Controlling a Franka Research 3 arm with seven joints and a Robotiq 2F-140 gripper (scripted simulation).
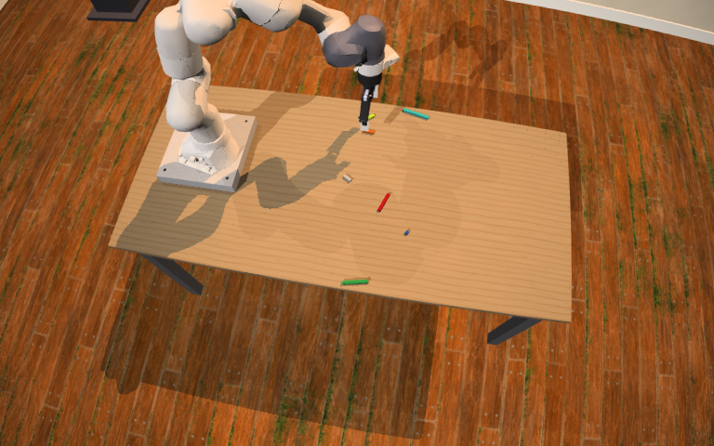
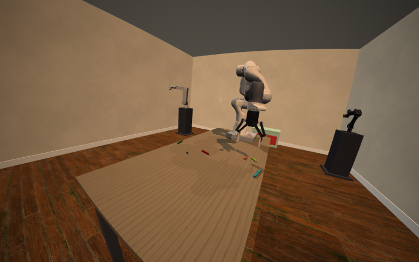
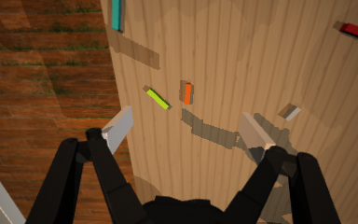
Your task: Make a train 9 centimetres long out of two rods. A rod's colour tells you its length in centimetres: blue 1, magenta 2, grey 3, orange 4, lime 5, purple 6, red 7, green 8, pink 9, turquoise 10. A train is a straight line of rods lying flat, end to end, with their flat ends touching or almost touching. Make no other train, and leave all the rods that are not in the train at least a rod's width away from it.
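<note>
The lime rod lies 12 cm below my hand, 6 cm to the left of it and 1 cm behind it. From my hand the other things lie so: grey rod 21 cm to the right, 12 cm below, 4 cm behind; orange rod 12 cm below; turquoise rod 16 cm ahead, 12 cm below, 11 cm to the left.
</note>
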